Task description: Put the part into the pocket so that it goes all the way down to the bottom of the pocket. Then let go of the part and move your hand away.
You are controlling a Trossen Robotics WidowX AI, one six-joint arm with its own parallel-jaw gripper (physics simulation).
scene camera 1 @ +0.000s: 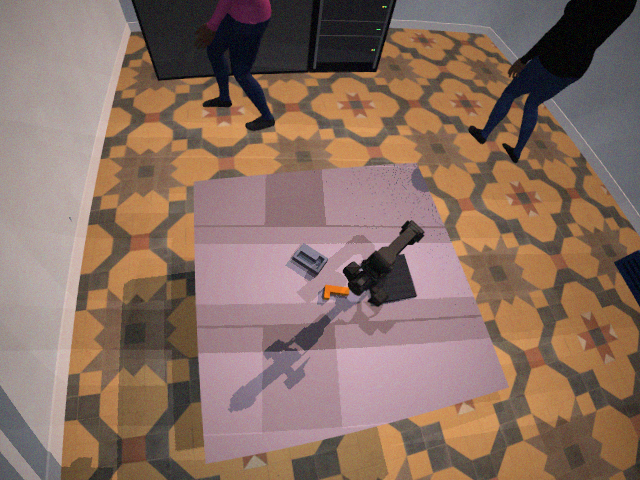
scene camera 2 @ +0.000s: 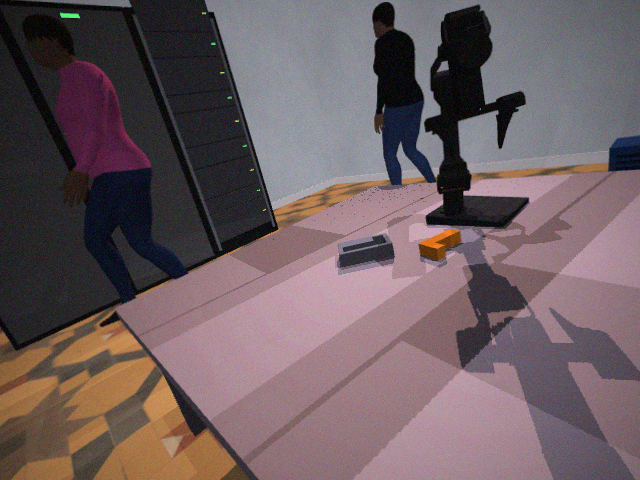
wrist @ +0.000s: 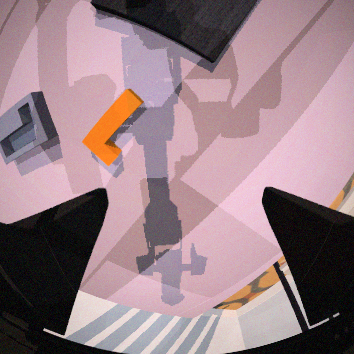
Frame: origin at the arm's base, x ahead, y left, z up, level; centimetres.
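Where they show: gripper, fingertip midpoint: (scene camera 2: pixel 476 154) (wrist: pixel 186 195); arm's base, link origin: (scene camera 2: pixel 453 209).
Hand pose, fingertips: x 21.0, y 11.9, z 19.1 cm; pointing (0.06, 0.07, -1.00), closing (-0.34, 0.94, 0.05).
Each offset is from my fingertips to the top centre of the thing. Level surfaces: height alone.
The part, an orange L-shaped piece {dy -8.0, dx +3.1, dz -18.5 cm} (scene camera 1: pixel 337 290) (scene camera 2: pixel 433 249) (wrist: pixel 112 120), lies flat on the table near the arm's base. The grey block with the pocket {dy -27.8, dx +8.2, dz -17.9 cm} (scene camera 1: pixel 305 264) (scene camera 2: pixel 366 255) (wrist: pixel 47 120) stands a short way from it, apart from it, at the left in the wrist view. Its L-shaped recess faces up and shows no part in it. My gripper (scene camera 1: pixel 364 283) (scene camera 2: pixel 471 135) (wrist: pixel 186 195) is open, with no thing between its fingers. It hangs high above the table. In the wrist view the part shows beyond and left of the space between the fingertips.
The arm's dark base plate (scene camera 1: pixel 405 289) (scene camera 2: pixel 498 210) (wrist: pixel 200 37) sits on the pink table {dz -21.5 cm} (scene camera 1: pixel 237 279) (scene camera 2: pixel 289 330) close to the part. Shadows of the arm fall across the table. Two people and dark server cabinets (scene camera 1: pixel 346 46) (scene camera 2: pixel 196 129) stand beyond the table.
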